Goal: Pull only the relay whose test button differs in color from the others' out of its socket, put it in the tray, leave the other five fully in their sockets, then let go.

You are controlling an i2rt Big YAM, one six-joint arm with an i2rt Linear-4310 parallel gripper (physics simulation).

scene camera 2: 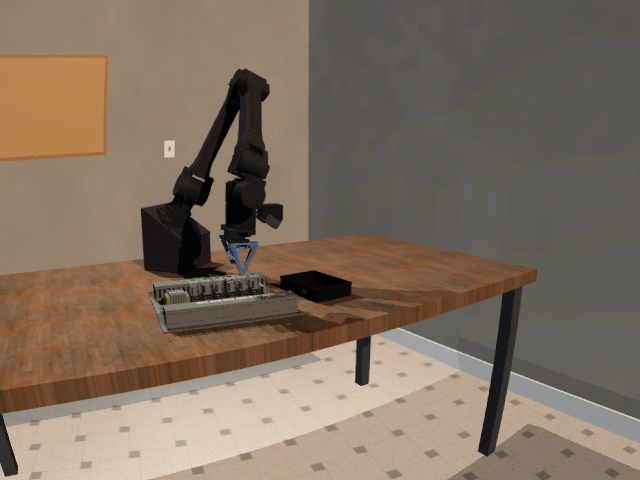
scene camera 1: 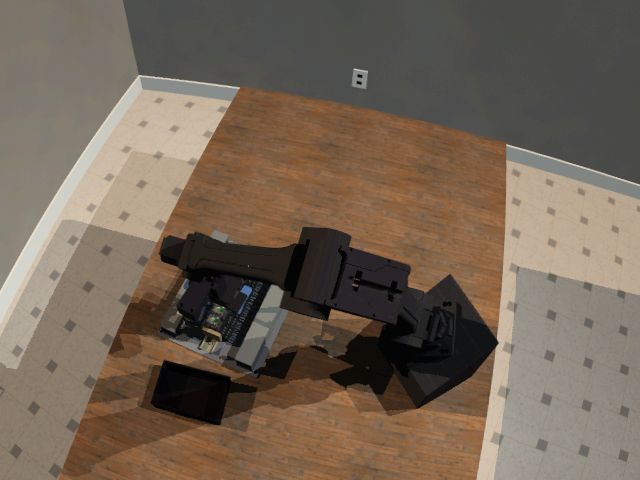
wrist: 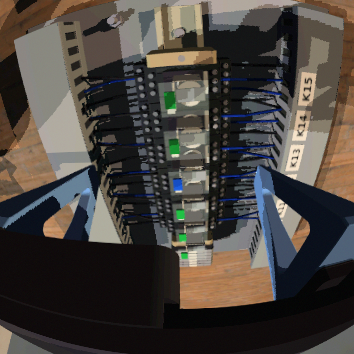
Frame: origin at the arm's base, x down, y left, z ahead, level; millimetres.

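Seen in the pictures: gripper, fingertip midpoint: (scene camera 2: pixel 238 268) (scene camera 1: pixel 221 303) (wrist: pixel 175 173); arm's base, origin of the base link: (scene camera 2: pixel 173 220) (scene camera 1: pixel 436 328).
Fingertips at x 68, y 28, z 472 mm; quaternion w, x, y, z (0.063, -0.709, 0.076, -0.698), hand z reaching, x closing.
Offsets run from my fingertips to a thing's top centre. "pt": to the spot under its first point. Level surfaces: height alone.
The relay with the blue test button {pt dx +40, dy -45, dz +4 mm} (wrist: pixel 192 186) (scene camera 2: pixel 229 284) stands in its socket, third from the tan end stop near the tray side. The other relays have green buttons; two of them, a nearer-end relay {dx +18, dy +36, dz +11 mm} (wrist: pixel 192 95) and its neighbour {dx +18, dy +6, dz +8 mm} (wrist: pixel 192 147), lie between it and that end stop. All stand in one row in their sockets. My gripper (wrist: pixel 175 173) (scene camera 2: pixel 237 265) is open and empty above the row, its blue fingers on either side in the wrist view. In scene camera 1 the arm partly hides it. The black tray {dx +52, dy +209, dz +16 mm} (scene camera 1: pixel 225 400) (scene camera 2: pixel 330 292) stands beside the panel; no relay shows in it.
Grey wiring ducts (wrist: pixel 55 125) (scene camera 2: pixel 232 312) run along both sides of the row, with blue and black wires between ducts and sockets. Labels such as K15 {pt dx +44, dy +26, dz +102 mm} (wrist: pixel 307 88) sit on one duct. A tan end stop {dx +47, dy +56, dz +14 mm} (wrist: pixel 162 59) closes the row. The wooden table {dx +88 mm} (scene camera 1: pixel 361 170) carries everything.
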